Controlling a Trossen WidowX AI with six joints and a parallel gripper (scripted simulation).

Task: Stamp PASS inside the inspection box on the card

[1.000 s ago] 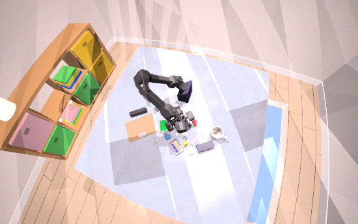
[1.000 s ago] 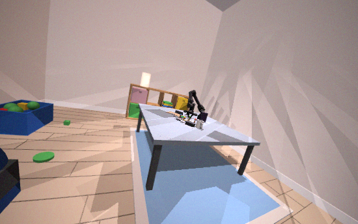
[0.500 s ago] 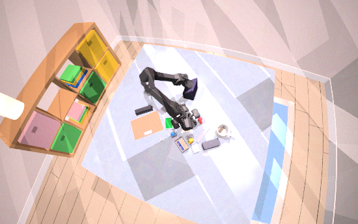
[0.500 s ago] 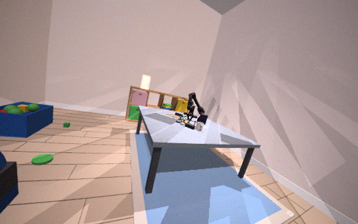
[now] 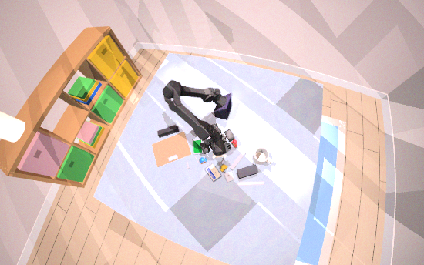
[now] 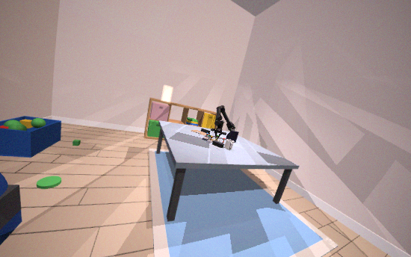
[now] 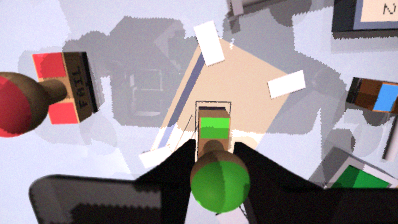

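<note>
The white lined card lies 2 cm below my gripper tip and 1 cm ahead of it. From my gripper tip the other things lie so: red stamp: 9 cm to the left, 3 cm behind; green ink pad: 12 cm to the right, 2 cm below, 2 cm ahead; blue stamp: 10 cm ahead, 7 cm to the right.
</note>
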